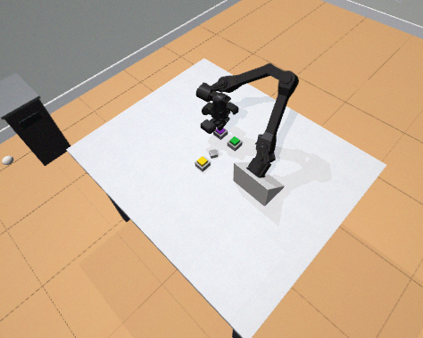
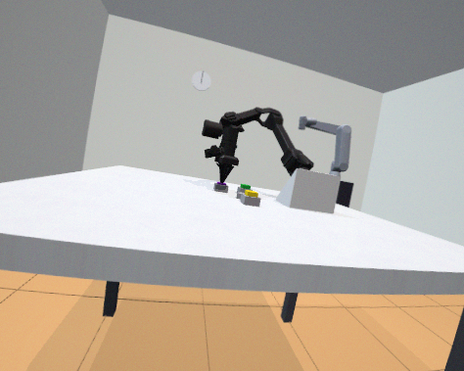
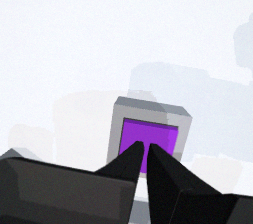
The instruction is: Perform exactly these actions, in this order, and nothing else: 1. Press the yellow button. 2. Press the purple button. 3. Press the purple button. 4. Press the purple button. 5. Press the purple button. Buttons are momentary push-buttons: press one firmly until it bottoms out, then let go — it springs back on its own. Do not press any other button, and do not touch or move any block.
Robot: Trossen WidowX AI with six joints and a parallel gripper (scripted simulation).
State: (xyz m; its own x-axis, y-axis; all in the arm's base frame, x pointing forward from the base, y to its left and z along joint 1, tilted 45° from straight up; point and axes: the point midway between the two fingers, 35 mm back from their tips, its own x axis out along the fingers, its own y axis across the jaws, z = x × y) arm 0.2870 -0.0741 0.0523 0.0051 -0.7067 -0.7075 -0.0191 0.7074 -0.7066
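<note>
Right now the purple button is 1 cm below my gripper tip. Round my gripper tip: small grey block 10 cm to the left, 6 cm behind, 2 cm below; then green button 9 cm behind; then yellow button 18 cm to the left, 7 cm behind.
</note>
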